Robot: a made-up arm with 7 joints. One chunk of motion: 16 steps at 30 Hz.
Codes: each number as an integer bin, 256 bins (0 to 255) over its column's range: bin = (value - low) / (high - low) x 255, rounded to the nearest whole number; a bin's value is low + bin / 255 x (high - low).
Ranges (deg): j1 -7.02..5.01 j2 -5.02..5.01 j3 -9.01..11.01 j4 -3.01..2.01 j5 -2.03..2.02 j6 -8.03..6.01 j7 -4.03..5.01
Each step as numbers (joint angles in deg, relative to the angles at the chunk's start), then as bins.
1 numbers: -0.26 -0.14 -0.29 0.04 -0.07 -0.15 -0.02
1 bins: 143 124 111 155 123 143 113
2 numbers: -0.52 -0.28 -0.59 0.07 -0.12 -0.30 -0.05
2 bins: 138 121 107 156 120 140 112
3 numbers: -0.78 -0.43 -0.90 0.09 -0.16 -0.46 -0.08
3 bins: 132 117 103 157 118 137 111
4 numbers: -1.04 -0.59 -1.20 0.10 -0.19 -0.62 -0.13
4 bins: 127 113 99 158 116 135 110
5 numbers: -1.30 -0.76 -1.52 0.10 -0.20 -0.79 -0.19
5 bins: 121 108 95 158 115 131 108
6 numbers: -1.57 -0.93 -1.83 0.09 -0.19 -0.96 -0.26
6 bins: 116 104 91 157 116 128 106
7 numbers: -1.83 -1.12 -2.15 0.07 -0.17 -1.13 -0.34
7 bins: 110 99 87 156 117 125 104
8 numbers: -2.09 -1.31 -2.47 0.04 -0.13 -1.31 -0.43
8 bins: 105 94 83 155 120 122 102
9 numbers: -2.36 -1.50 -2.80 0.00 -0.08 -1.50 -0.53
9 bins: 99 89 79 153 123 119 99
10 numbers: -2.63 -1.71 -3.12 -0.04 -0.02 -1.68 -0.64
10 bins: 93 84 75 151 127 115 96
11 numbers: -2.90 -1.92 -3.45 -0.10 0.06 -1.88 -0.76
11 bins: 87 79 71 148 132 112 92
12 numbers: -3.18 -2.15 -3.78 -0.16 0.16 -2.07 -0.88
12 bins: 81 73 67 145 138 108 89
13 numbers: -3.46 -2.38 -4.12 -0.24 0.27 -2.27 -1.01
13 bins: 75 67 62 141 145 105 85
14 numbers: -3.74 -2.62 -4.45 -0.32 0.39 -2.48 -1.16
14 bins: 70 61 58 137 152 101 81
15 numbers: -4.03 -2.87 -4.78 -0.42 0.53 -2.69 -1.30
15 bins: 63 55 54 132 161 97 77
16 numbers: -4.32 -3.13 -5.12 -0.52 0.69 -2.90 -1.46
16 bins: 57 48 50 126 171 93 72
